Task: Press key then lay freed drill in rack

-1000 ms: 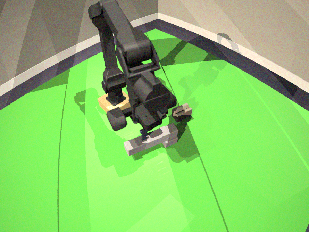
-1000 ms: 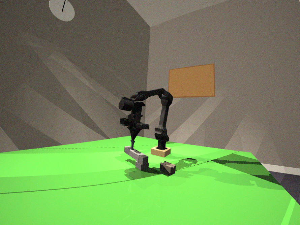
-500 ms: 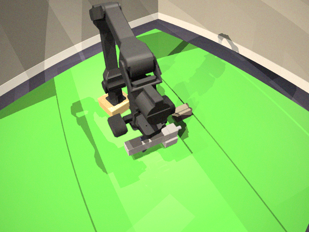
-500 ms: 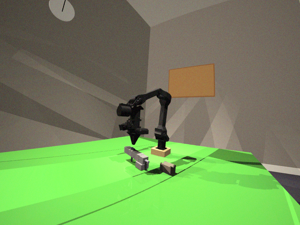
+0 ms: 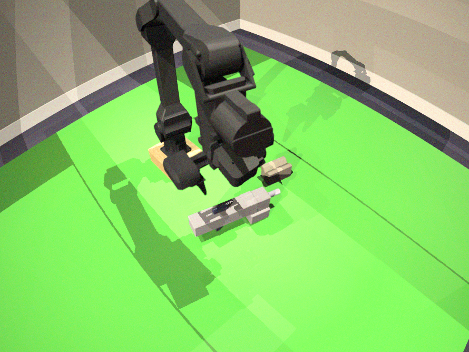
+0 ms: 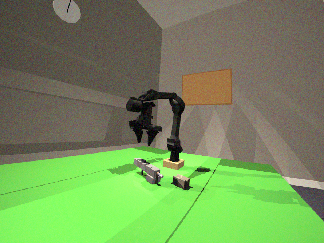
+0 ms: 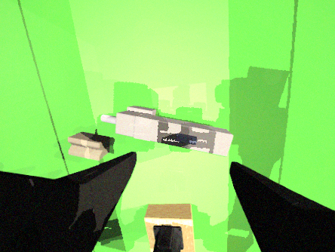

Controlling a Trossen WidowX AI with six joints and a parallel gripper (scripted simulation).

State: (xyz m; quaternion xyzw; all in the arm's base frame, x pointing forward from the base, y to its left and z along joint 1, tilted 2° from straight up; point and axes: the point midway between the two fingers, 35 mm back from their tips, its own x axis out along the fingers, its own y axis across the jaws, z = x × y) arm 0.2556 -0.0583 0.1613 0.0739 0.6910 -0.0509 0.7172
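The drill lies 10 mm ahead of my gripper tip, 80 mm to the left of it and 120 mm below it. From my gripper tip the other things lie so: rack (30 mm behind, 200 mm to the left, 150 mm below); then blue key (10 mm behind, 10 mm to the right, 120 mm below).
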